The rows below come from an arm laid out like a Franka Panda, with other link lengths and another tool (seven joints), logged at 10 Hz.
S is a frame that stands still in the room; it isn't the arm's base.
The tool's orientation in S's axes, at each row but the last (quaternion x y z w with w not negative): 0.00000 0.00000 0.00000 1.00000; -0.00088 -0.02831 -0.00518 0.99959; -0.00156 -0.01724 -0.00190 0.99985; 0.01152 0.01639 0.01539 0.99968; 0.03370 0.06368 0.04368 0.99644; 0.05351 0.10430 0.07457 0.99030; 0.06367 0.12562 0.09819 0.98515; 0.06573 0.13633 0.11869 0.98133; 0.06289 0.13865 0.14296 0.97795; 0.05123 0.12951 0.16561 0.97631
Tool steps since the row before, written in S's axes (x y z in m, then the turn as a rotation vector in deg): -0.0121 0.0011 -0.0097 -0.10 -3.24 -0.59; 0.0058 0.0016 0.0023 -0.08 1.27 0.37; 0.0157 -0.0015 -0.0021 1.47 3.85 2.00; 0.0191 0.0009 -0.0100 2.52 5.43 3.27; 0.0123 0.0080 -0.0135 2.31 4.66 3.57; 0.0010 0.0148 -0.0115 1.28 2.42 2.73; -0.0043 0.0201 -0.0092 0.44 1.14 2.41; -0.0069 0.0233 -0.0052 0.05 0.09 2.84; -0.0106 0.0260 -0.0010 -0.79 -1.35 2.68; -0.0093 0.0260 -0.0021 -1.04 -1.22 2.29
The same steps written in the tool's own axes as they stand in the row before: -0.0121 0.0011 -0.0097 -0.10 -3.24 -0.59; 0.0059 0.0017 0.0020 -0.07 1.27 0.38; 0.0156 -0.0014 -0.0026 1.52 3.85 1.96; 0.0194 0.0001 -0.0094 2.58 5.43 3.23; 0.0146 0.0060 -0.0123 2.27 4.70 3.55; 0.0056 0.0130 -0.0123 1.08 2.54 2.71; 0.0023 0.0189 -0.0120 0.09 1.39 2.31; 0.0007 0.0231 -0.0092 -0.65 0.53 2.72; -0.0018 0.0273 -0.0062 -1.81 -0.64 2.44; 0.0008 0.0270 -0.0060 -1.90 -0.50 1.99
